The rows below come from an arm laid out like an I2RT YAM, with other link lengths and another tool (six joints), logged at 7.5 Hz.
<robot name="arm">
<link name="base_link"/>
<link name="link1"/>
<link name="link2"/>
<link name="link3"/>
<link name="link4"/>
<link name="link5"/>
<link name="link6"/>
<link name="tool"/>
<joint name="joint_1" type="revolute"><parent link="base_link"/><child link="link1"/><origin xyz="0.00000 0.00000 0.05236" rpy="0.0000 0.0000 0.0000"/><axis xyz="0 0 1"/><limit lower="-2.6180" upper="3.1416"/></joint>
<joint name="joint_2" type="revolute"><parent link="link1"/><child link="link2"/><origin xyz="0.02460 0.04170 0.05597" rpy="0.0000 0.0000 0.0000"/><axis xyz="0 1 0"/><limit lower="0.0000" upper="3.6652"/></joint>
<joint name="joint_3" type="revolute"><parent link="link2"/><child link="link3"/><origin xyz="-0.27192 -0.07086 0.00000" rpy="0.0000 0.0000 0.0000"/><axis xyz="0 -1 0"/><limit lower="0.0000" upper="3.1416"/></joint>
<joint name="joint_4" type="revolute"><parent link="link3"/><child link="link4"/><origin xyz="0.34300 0.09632 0.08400" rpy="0.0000 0.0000 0.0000"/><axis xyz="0 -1 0"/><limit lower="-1.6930" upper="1.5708"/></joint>
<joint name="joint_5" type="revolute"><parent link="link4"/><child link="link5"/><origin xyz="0.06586 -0.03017 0.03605" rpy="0.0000 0.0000 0.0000"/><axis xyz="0 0 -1"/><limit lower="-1.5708" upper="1.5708"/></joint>
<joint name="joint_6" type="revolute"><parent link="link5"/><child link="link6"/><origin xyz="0.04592 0.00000 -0.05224" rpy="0.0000 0.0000 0.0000"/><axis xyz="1 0 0"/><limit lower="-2.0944" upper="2.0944"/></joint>
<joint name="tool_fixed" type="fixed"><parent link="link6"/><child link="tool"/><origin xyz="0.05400 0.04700 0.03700" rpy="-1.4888 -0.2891 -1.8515"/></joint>
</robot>
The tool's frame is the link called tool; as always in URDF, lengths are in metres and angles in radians.
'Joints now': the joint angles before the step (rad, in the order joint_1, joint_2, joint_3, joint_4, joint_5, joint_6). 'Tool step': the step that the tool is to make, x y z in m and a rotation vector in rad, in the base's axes. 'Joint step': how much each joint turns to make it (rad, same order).
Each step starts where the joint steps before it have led.
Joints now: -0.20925, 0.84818, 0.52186, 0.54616, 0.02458, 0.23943
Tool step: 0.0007, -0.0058, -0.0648, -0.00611, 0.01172, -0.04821
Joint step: -0.00679, 0.06694, -0.14862, 0.20614, 0.03866, -0.01711
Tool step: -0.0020, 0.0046, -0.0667, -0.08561, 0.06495, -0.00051
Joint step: -0.00792, 0.12178, -0.11132, 0.19313, -0.02578, -0.09466
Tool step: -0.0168, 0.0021, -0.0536, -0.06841, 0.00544, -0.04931
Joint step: -0.00438, 0.15317, -0.10368, 0.27090, 0.03226, -0.07486
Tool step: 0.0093, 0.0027, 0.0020, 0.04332, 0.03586, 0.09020
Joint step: -0.00709, 0.01202, 0.03863, -0.07271, -0.09058, 0.04911
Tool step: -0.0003, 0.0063, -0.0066, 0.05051, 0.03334, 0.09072
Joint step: -0.00004, 0.01435, 0.00182, -0.02841, -0.08528, 0.05181
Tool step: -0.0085, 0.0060, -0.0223, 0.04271, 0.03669, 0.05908
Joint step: 0.00099, 0.06222, -0.03208, 0.05369, -0.05538, 0.03770
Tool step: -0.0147, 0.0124, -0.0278, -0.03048, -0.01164, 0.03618
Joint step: 0.01810, 0.15434, -0.03392, 0.20193, -0.01977, -0.02628
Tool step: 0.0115, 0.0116, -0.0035, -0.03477, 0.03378, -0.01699
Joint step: 0.05680, 0.01695, 0.03278, -0.04906, 0.07150, -0.04486
